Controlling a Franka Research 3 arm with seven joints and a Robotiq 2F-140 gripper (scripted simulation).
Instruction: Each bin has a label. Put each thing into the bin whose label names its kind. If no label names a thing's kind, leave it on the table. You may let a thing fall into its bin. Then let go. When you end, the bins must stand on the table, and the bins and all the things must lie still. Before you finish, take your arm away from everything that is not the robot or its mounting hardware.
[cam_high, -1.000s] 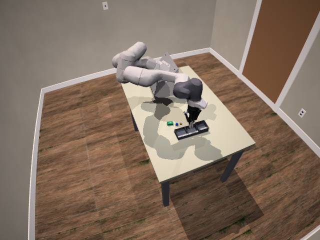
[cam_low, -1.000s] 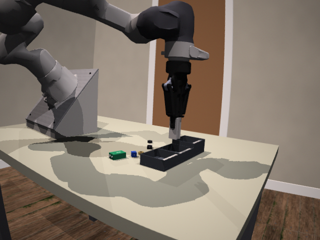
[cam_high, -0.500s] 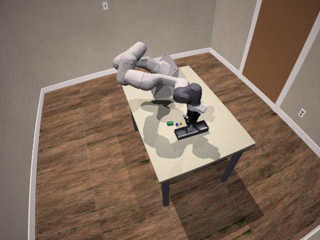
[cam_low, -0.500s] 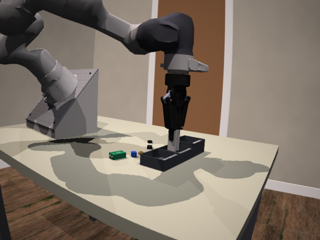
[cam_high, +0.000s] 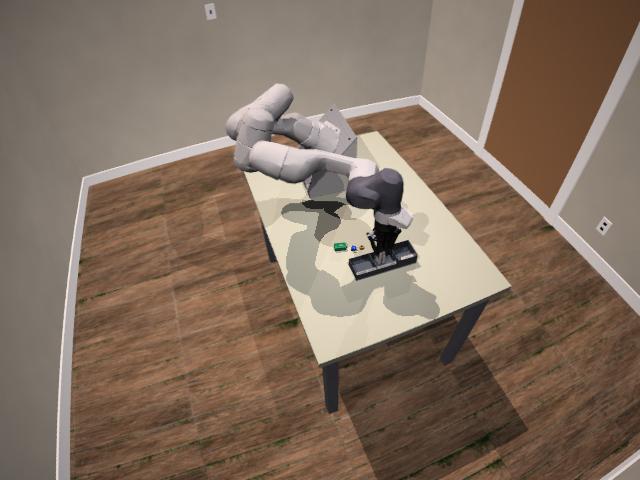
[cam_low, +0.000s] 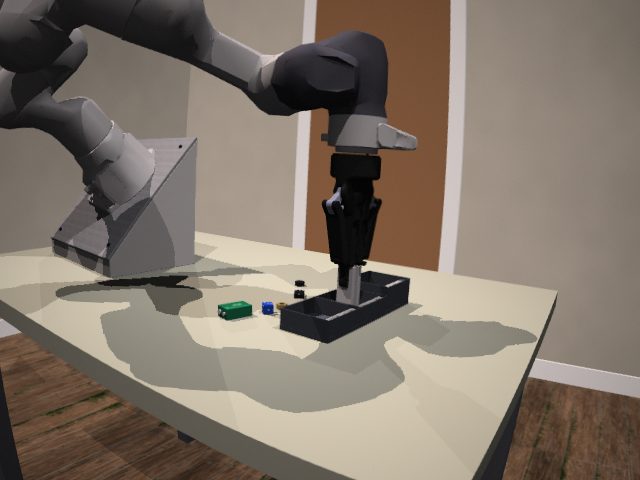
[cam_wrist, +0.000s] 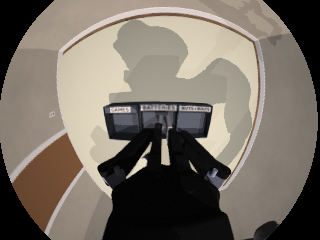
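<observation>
The joined bins is 10 mm to the left of my hand and 30 mm below it. The rest, counted from my hand: tan ring 100 mm behind, 40 mm to the right, 50 mm below; small blue cube 100 mm behind, 70 mm to the right, 40 mm below; small black piece 130 mm behind, 50 mm to the left, 50 mm below.
</observation>
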